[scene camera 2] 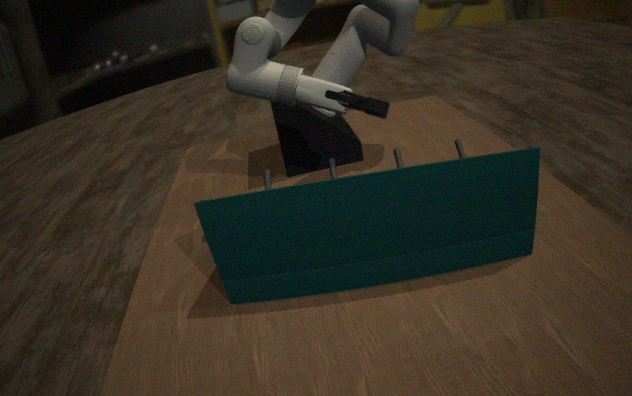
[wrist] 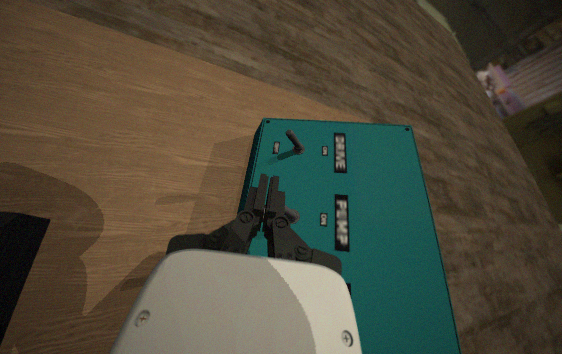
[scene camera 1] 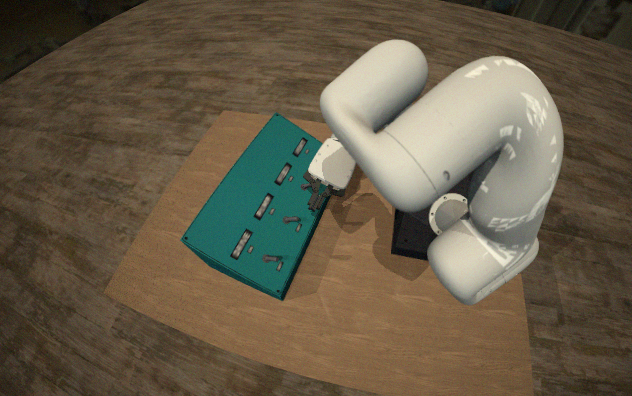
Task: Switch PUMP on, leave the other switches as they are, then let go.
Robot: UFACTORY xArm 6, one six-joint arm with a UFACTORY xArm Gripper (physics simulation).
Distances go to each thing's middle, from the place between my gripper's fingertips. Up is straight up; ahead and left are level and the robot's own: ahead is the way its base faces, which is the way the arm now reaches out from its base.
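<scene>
Teal switch panel (scene camera 1: 244, 220): my hand 110 mm above it, 80 mm to the left of it, 130 mm short of it.
</scene>
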